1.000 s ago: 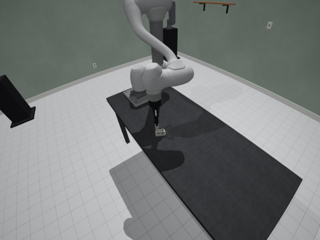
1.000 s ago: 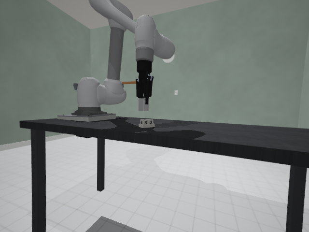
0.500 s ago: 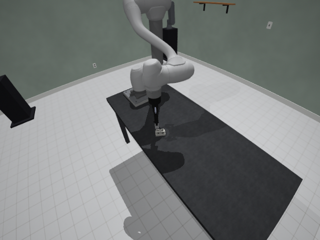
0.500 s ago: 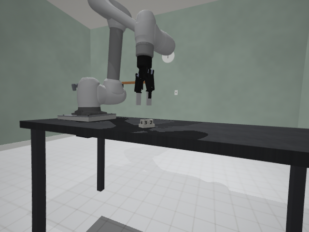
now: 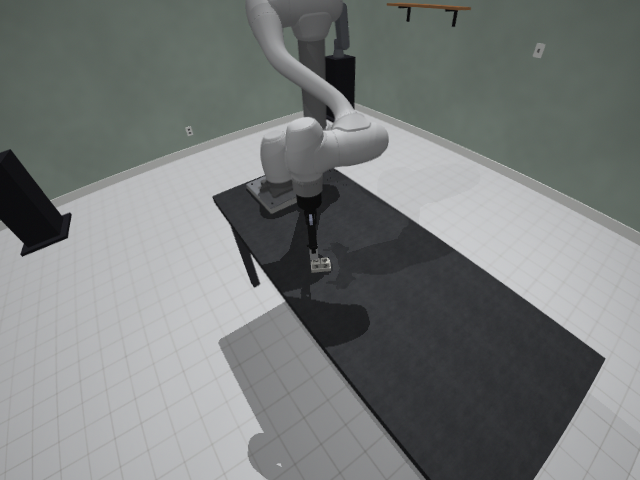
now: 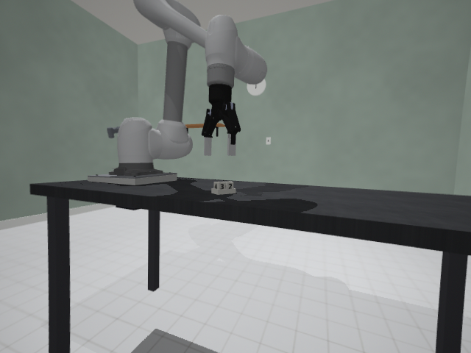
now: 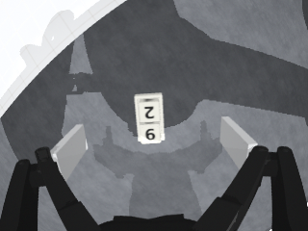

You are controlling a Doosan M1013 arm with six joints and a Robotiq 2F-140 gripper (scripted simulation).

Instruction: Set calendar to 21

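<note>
The cube lies 20 mm ahead of my hand, 30 mm to the left of it and 110 mm below it. From my hand the other things lie so: white tray (10 mm ahead, 20 mm to the left, 130 mm below).
</note>
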